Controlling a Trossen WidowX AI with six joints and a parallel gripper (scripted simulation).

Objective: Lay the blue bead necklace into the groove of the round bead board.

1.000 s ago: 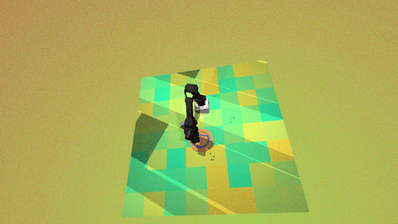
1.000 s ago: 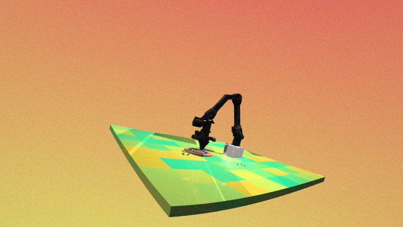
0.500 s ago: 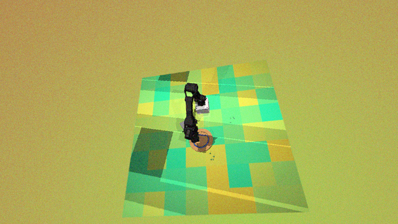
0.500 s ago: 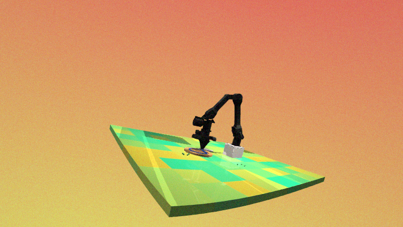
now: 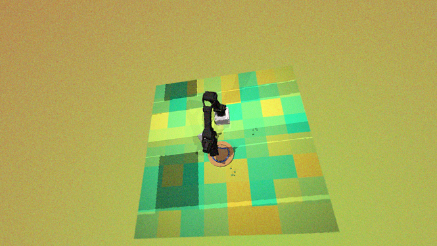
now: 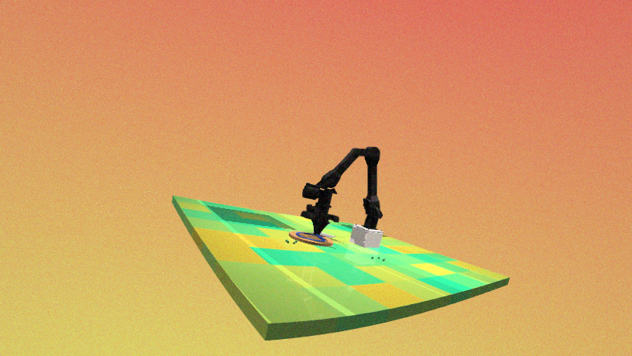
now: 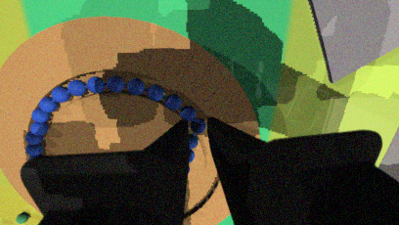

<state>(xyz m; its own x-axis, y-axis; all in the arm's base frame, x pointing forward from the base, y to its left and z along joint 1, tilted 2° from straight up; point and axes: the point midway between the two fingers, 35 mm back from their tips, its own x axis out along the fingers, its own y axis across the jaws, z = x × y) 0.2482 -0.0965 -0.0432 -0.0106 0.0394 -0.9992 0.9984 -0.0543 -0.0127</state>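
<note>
My gripper tip is now 6 cm short of the round bead board, 3 cm to the right of it and 1 cm above it. From my gripper tip the other things lie so: flat grey piece: 12 cm behind, 7 cm to the right, 1 cm below.
</note>
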